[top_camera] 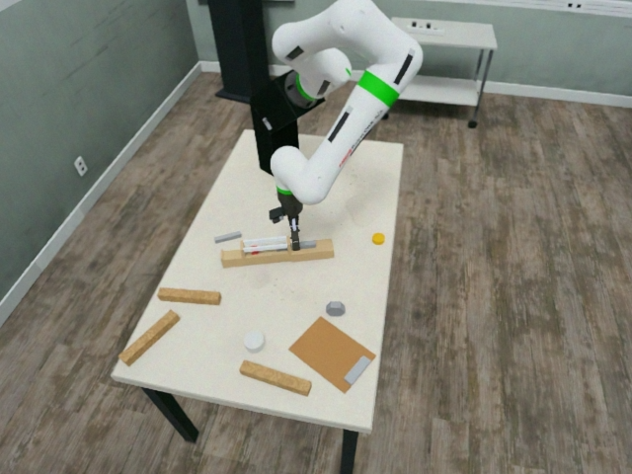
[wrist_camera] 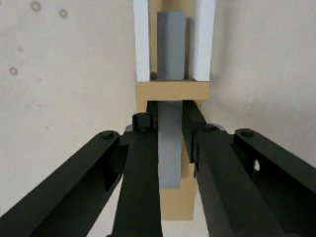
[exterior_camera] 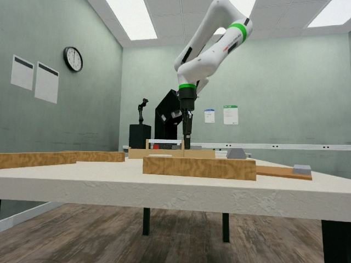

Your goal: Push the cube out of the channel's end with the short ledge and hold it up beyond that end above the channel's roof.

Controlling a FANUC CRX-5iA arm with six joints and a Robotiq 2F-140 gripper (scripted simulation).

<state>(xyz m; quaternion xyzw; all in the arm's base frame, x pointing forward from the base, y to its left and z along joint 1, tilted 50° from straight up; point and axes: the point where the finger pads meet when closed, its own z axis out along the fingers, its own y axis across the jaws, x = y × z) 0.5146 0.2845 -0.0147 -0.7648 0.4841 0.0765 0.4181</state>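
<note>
The flat grey stick is 290 mm to the right of my hand, 70 mm below it and 40 mm ahead of it. Round my hand: channel 90 mm to the right, 60 mm ahead, 30 mm below; red cube 130 mm to the right, 80 mm ahead, 30 mm below; grey hexagonal piece 240 mm to the left, 180 mm ahead, 50 mm below.
</note>
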